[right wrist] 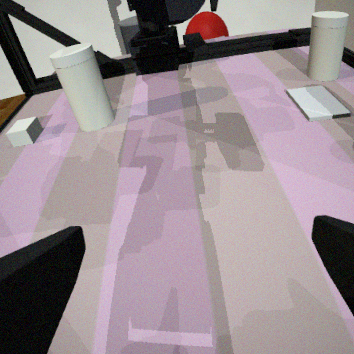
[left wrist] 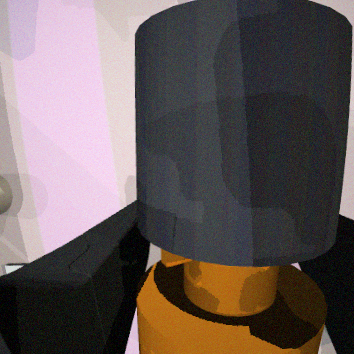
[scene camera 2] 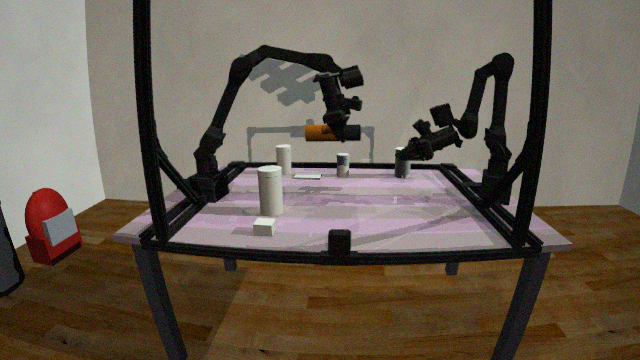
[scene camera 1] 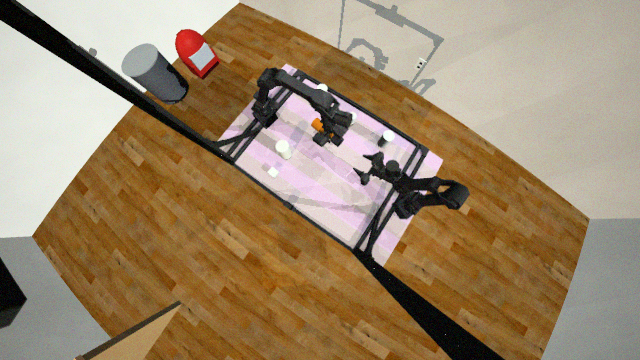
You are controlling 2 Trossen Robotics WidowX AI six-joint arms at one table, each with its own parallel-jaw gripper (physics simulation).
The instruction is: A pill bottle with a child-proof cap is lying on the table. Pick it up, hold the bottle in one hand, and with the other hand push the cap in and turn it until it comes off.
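Observation:
The pill bottle has an orange body [scene camera 1: 317, 125] [scene camera 2: 315, 133] [left wrist: 230, 337] and a dark grey cap [scene camera 2: 353, 132] [left wrist: 240, 125]. It is held level, high above the table [scene camera 2: 400, 235], with the cap toward the right in scene camera 2. In the left wrist view the cap sits over an orange neck, with part of the neck showing between cap and body. My left gripper [scene camera 2: 340, 136] [left wrist: 219, 209] is shut on the bottle. My right gripper [scene camera 1: 360, 163] [scene camera 2: 404, 155] [right wrist: 198, 232] is open and empty, to the right of the bottle and lower, apart from the cap.
A tall white cylinder [scene camera 1: 283, 149] [scene camera 2: 270, 192] [right wrist: 85, 92] stands near a small white block [scene camera 1: 272, 171] [scene camera 2: 264, 227] [right wrist: 25, 132]. Another white cylinder [scene camera 2: 283, 160] [right wrist: 327, 47], a flat white plate [scene camera 2: 307, 176] [right wrist: 317, 102] and two dark-and-white cylinders [scene camera 2: 342, 166] [scene camera 2: 399, 169] are at the back.

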